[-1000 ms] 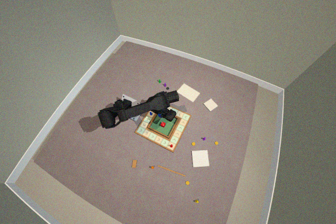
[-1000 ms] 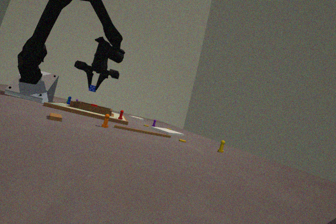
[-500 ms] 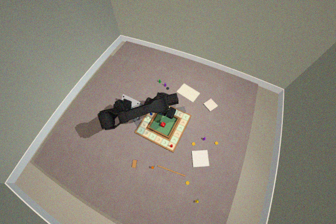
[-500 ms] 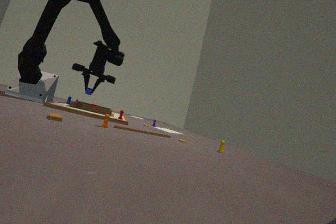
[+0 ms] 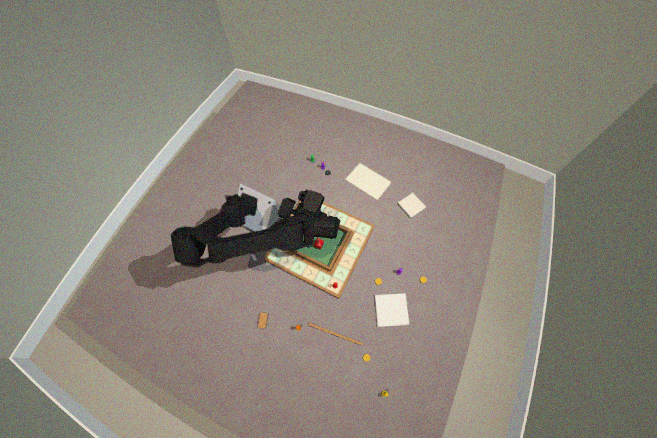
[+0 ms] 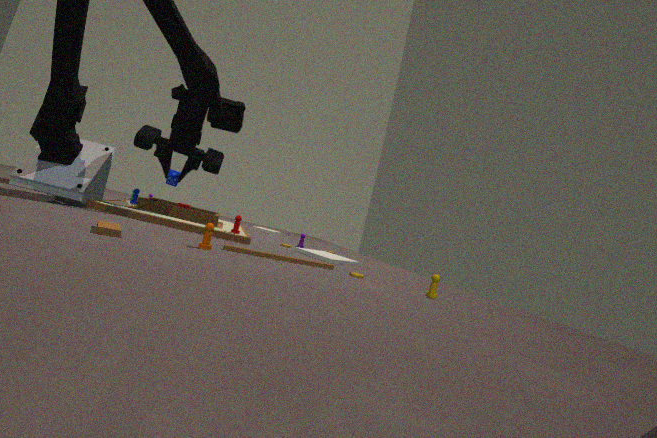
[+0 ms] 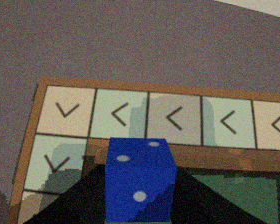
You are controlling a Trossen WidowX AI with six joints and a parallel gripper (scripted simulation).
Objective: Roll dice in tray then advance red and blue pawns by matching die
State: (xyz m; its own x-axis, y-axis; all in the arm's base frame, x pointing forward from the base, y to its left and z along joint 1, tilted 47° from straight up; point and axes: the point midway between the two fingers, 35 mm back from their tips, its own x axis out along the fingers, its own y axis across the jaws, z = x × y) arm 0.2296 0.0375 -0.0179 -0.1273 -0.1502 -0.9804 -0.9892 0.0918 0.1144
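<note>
The red pawn lies 150 mm ahead of my gripper tip, 180 mm to the right of it and 60 mm below it. Round my gripper tip: blue pawn (70 mm behind, 30 mm to the right, 60 mm below); orange pawn (100 mm ahead, 350 mm to the right, 70 mm below); green tray (40 mm ahead, 60 mm to the right, 80 mm below).
</note>
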